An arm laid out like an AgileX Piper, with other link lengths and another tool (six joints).
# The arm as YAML. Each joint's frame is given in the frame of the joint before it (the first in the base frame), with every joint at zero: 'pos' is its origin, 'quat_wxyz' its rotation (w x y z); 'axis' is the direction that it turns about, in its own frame. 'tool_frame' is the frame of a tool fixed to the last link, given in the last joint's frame.
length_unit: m
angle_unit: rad
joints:
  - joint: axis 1
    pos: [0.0, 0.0, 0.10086]
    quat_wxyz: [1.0, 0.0, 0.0, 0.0]
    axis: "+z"
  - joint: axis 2
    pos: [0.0, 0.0, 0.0]
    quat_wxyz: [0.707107, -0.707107, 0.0, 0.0]
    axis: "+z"
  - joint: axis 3
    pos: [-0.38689, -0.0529, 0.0]
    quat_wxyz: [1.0, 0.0, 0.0, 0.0]
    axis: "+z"
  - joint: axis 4
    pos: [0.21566, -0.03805, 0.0]
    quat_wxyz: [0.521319, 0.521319, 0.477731, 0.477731]
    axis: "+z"
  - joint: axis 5
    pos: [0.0, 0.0, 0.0]
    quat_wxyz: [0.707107, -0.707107, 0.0, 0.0]
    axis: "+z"
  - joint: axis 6
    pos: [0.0, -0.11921, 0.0]
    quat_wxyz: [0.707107, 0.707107, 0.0, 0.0]
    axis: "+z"
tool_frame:
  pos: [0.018, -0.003, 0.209]
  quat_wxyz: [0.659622, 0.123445, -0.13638, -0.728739]
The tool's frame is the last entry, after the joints.
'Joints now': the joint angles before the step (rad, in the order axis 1, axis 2, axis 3, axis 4, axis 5, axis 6). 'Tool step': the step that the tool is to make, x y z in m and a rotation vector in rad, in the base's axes. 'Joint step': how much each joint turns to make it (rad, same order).
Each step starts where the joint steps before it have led.
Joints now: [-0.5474, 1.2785, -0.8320, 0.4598, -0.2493, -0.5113]
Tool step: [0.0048, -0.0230, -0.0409, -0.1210, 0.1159, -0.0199]
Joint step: [-0.0024, 0.0915, 0.1113, -0.0983, -0.1880, -0.0435]
